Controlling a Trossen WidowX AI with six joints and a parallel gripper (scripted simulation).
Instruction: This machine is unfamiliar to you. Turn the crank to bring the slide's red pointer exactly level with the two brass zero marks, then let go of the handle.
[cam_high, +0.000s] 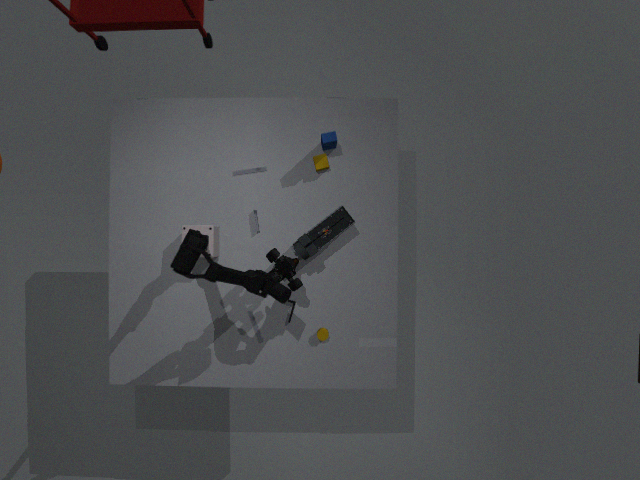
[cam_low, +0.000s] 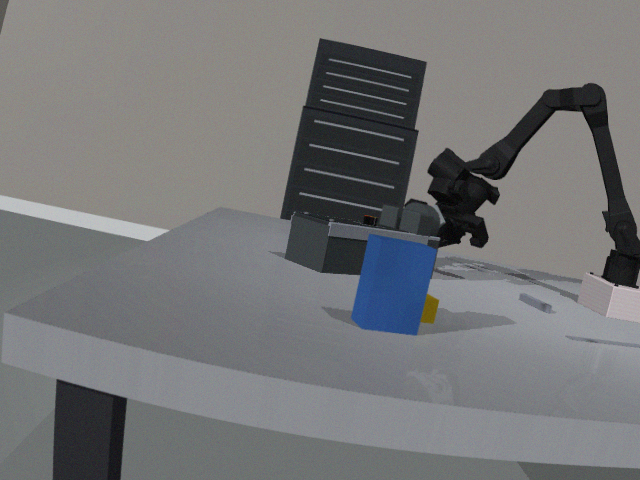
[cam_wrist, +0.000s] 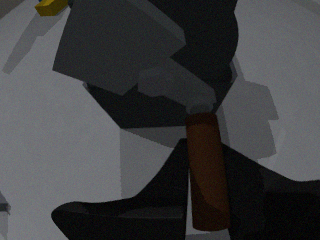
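The brown crank handle is 3 cm above my gripper tip, 1 cm to the right of it and 1 cm behind it. The rest, counted from my gripper tip: red pointer (14 cm to the left, 11 cm ahead, 4 cm above); black hex key (21 cm to the right, 4 cm below); yellow block (43 cm to the left, 4 cm ahead, 3 cm below).
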